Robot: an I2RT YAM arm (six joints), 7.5 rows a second.
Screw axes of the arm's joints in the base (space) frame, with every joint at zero. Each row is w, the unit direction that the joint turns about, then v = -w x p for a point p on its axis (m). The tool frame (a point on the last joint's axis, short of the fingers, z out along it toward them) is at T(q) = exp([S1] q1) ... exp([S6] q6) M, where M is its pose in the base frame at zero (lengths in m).
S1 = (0, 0, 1, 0.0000, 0.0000, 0.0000)
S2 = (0, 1, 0, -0.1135, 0.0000, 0.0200)
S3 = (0, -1, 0, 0.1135, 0.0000, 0.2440)
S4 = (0, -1, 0, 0.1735, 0.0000, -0.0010)
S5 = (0, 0, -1, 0.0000, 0.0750, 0.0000)
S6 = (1, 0, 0, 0.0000, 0.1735, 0.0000)
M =
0 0 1 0.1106
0 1 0 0.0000
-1 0 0 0.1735
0 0 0 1
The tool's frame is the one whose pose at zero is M.
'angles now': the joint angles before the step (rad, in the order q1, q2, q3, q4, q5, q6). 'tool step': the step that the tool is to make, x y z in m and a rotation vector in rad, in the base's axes. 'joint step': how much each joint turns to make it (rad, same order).
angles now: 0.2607, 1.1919, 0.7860, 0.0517, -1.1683, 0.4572
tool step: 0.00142, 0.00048, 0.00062, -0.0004, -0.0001, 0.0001
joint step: 0.0004, 0.0061, 0.0065, -0.0010, 0.0004, -0.0007
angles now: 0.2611, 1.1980, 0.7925, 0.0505, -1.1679, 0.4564
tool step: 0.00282, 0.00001, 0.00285, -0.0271, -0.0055, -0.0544
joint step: 0.0008, 0.0027, 0.0210, -0.0335, 0.0614, -0.0148
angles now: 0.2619, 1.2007, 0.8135, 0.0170, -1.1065, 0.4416
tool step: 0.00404, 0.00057, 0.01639, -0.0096, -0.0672, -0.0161
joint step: -0.0004, 0.0034, 0.0603, -0.0322, 0.0241, -0.0425
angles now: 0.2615, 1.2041, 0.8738, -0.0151, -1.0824, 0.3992
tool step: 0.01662, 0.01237, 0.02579, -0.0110, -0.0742, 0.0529
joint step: 0.0263, 0.0790, 0.1556, -0.0808, -0.0146, -0.0820
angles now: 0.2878, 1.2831, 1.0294, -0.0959, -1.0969, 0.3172
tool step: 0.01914, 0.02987, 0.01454, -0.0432, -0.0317, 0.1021
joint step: 0.0744, 0.1316, 0.1907, -0.1565, -0.0058, -0.1274
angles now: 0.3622, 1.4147, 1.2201, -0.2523, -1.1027, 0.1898
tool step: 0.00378, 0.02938, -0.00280, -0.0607, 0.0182, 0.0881
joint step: 0.0805, 0.0881, 0.1083, -0.1502, 0.0172, -0.1007
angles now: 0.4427, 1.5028, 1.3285, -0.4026, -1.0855, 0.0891
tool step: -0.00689, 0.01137, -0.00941, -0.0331, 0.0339, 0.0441
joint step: 0.0405, 0.0134, -0.0034, -0.0546, 0.0053, -0.0297
